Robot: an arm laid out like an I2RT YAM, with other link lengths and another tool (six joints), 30 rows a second.
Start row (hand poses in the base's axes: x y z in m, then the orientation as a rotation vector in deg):
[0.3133, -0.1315, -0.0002, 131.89, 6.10, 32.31]
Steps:
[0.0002, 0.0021, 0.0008, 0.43, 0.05, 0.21]
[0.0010, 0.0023, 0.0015, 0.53, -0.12, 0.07]
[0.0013, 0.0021, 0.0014, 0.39, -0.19, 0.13]
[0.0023, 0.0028, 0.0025, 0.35, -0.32, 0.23]
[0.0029, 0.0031, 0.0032, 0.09, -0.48, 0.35]
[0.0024, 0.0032, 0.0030, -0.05, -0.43, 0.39]
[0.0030, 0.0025, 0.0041, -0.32, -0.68, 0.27]
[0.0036, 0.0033, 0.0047, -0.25, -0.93, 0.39]
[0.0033, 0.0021, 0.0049, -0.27, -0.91, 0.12]
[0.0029, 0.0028, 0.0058, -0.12, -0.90, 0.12]
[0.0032, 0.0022, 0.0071, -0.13, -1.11, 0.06]
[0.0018, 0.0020, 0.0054, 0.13, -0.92, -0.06]
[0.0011, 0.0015, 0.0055, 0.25, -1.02, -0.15]
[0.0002, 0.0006, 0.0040, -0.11, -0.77, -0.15]
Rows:
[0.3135, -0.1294, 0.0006, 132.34, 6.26, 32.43]
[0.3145, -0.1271, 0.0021, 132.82, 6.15, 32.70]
[0.3158, -0.1250, 0.0035, 133.15, 6.11, 33.05]
[0.3181, -0.1222, 0.0060, 133.40, 6.14, 33.60]
[0.3210, -0.1191, 0.0092, 133.36, 6.30, 34.35]
[0.3234, -0.1159, 0.0122, 133.20, 6.57, 35.03]
[0.3264, -0.1134, 0.0163, 132.68, 6.66, 35.89]
[0.3300, -0.1101, 0.0210, 132.15, 6.75, 37.11]
[0.3333, -0.1080, 0.0259, 131.58, 6.54, 38.16]
[0.3362, -0.1052, 0.0317, 131.15, 6.29, 39.22]
[0.3394, -0.1030, 0.0388, 130.62, 5.88, 40.49]
[0.3412, -0.1010, 0.0442, 130.39, 5.33, 41.53]
[0.3423, -0.0995, 0.0497, 130.22, 4.59, 42.66]
[0.3425, -0.0989, 0.0537, 129.80, 4.10, 43.43]

